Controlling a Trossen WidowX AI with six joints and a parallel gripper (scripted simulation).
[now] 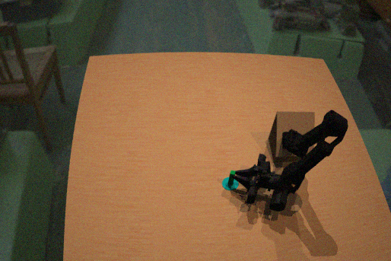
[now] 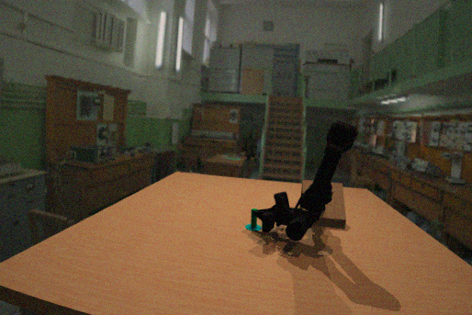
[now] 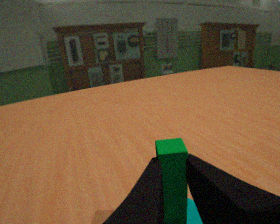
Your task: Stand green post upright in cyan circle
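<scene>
Now: gripper tip 20 mm above the green post. Round my gripper tip: cyan circle 60 mm below.
</scene>
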